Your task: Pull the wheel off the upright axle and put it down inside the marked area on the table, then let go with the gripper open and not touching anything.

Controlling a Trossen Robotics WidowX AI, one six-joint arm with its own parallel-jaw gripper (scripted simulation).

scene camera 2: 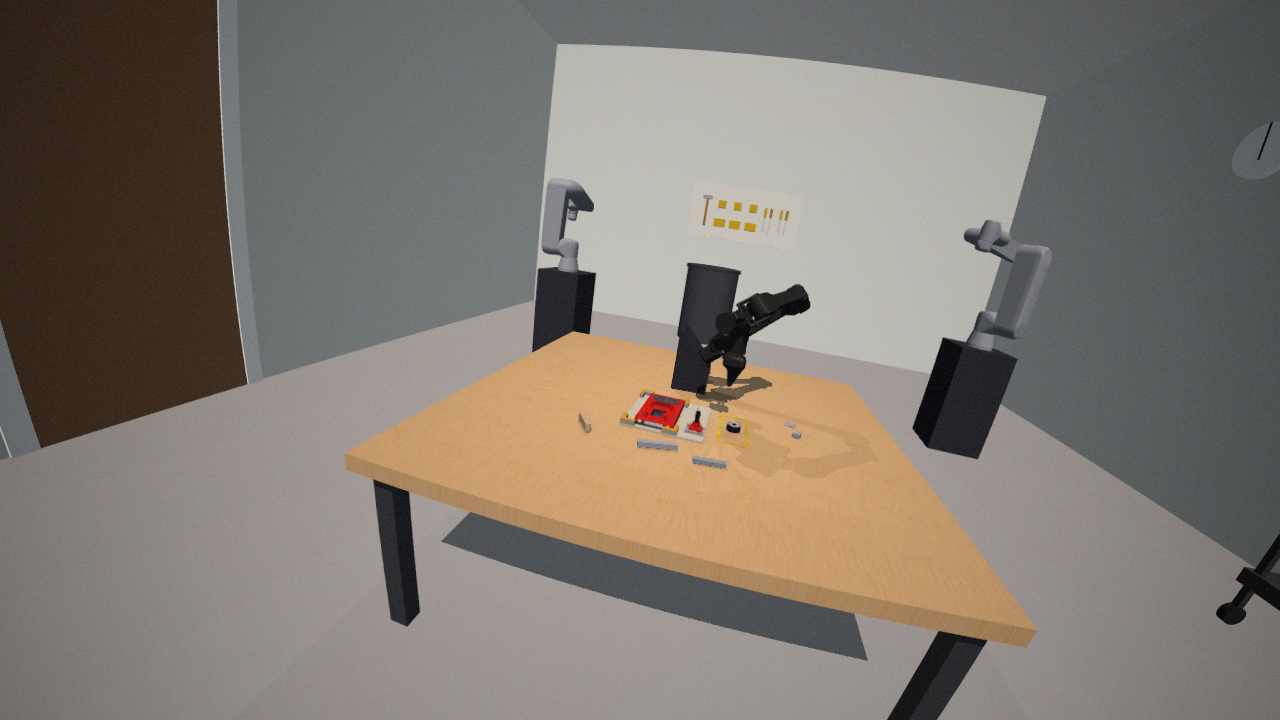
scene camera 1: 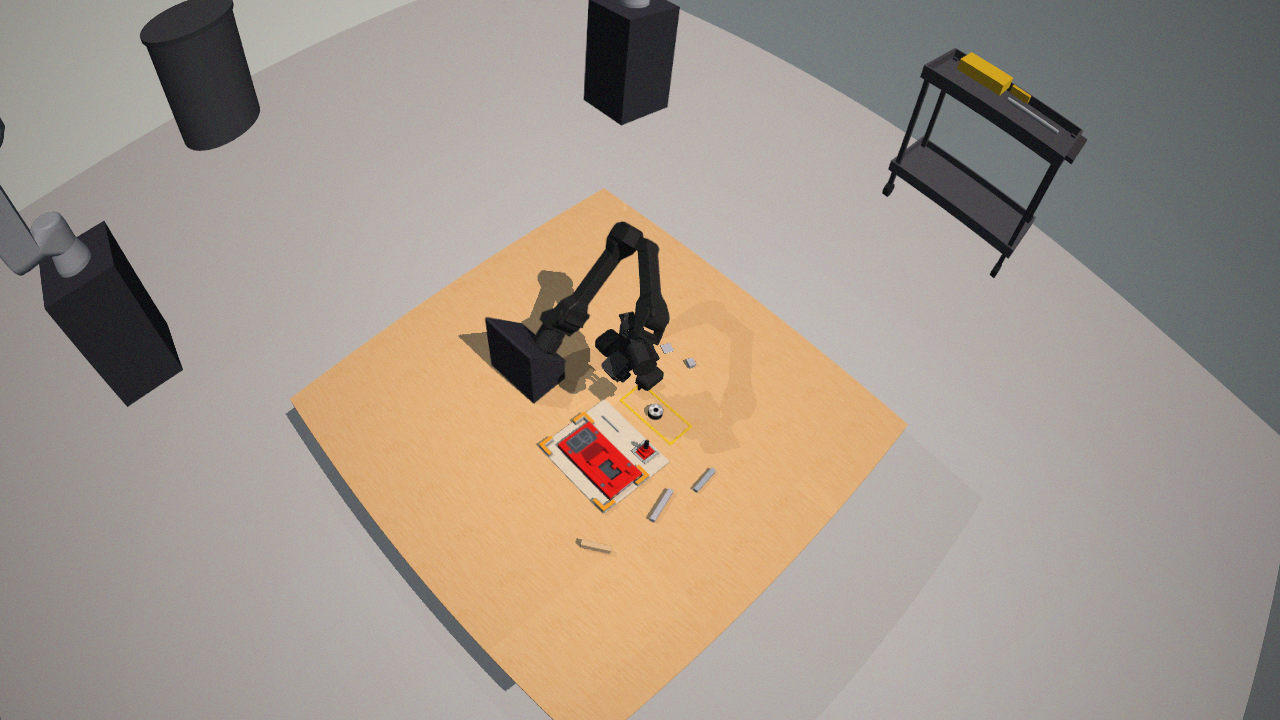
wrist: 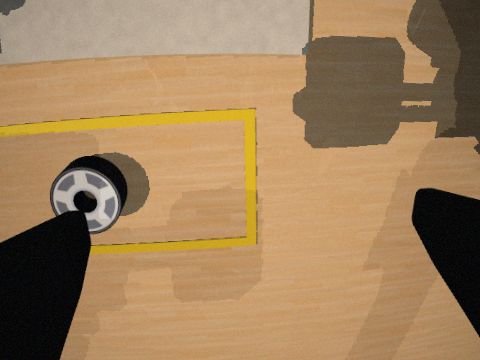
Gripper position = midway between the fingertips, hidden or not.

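There's a red fixture (scene camera 1: 593, 455) here, and I can see a wheel (wrist: 94, 174) too. In the wrist view, that fixture is out of frame. My gripper (scene camera 1: 626, 378) is open and holds nothing, and you'd also find the gripper (scene camera 2: 729, 381) in another view, plus the gripper (wrist: 257, 217) from the wrist.
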